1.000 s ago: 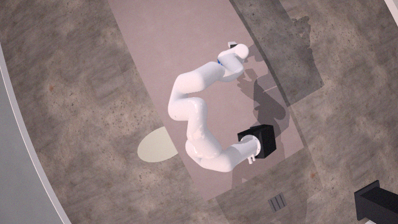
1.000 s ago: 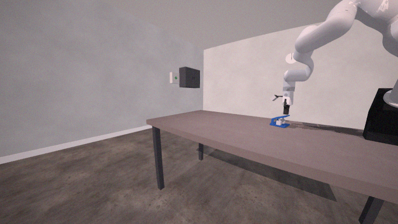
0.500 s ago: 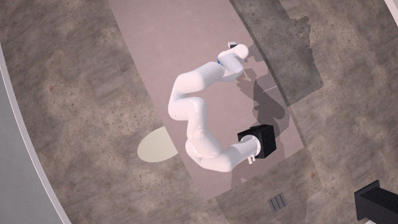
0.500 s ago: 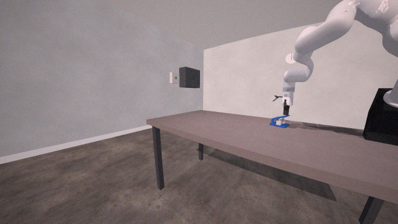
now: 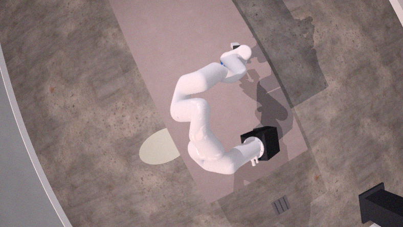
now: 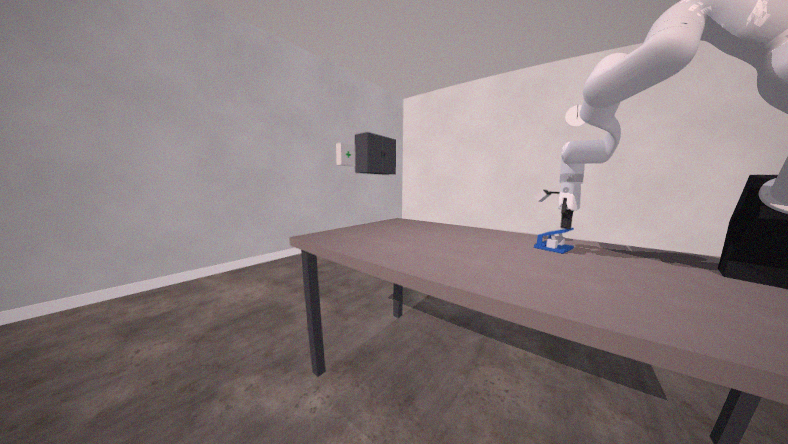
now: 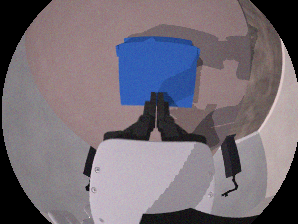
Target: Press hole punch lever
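Now: hand 70 mm above the blue hole punch, 40 mm short of it and 10 mm to the left of it.
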